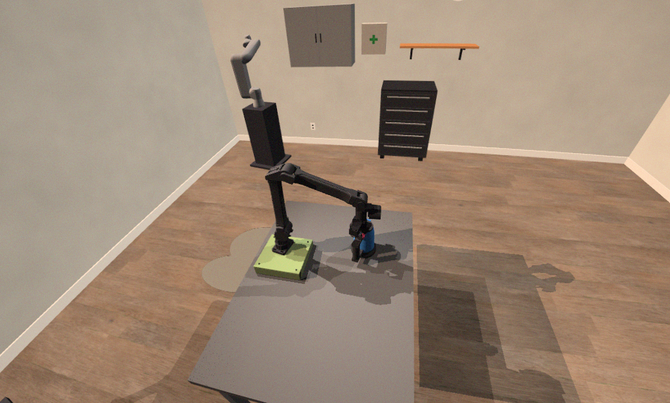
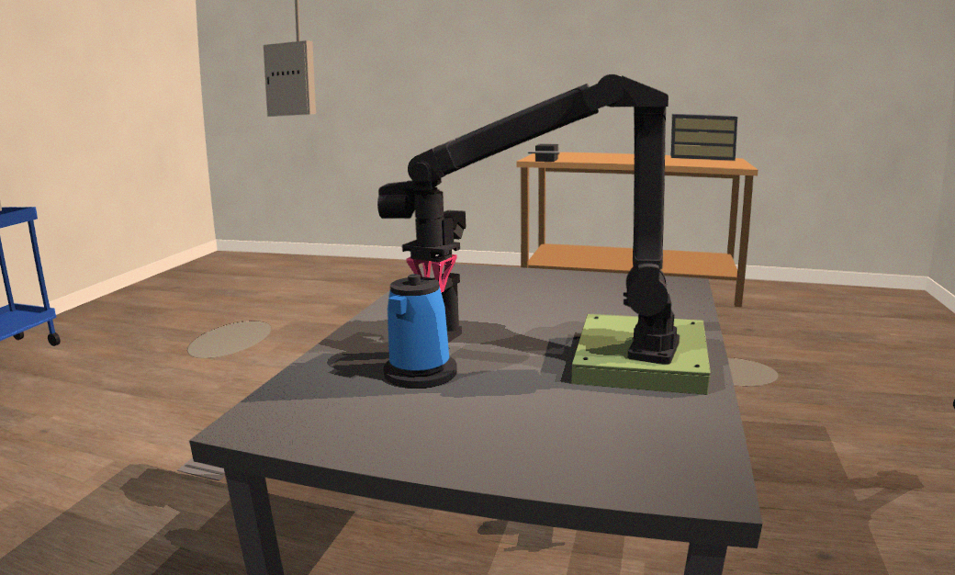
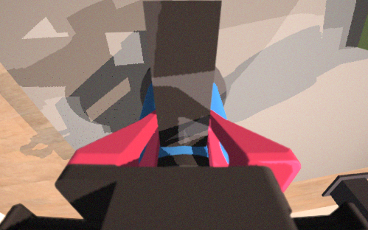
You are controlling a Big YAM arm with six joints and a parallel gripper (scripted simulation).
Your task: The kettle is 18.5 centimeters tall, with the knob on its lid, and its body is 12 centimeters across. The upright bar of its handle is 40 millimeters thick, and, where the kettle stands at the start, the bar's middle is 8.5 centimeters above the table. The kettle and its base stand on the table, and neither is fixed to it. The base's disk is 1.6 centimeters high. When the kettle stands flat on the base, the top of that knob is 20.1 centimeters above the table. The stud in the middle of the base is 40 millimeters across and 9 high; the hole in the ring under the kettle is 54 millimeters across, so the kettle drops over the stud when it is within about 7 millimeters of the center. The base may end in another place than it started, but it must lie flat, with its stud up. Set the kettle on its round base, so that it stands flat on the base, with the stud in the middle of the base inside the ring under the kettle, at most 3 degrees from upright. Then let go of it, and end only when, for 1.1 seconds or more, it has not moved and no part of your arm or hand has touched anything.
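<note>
The blue kettle lies 50 mm below my hand and 30 mm to the left of it. Round my hand: round black base: 150 mm below, 60 mm to the left.
</note>
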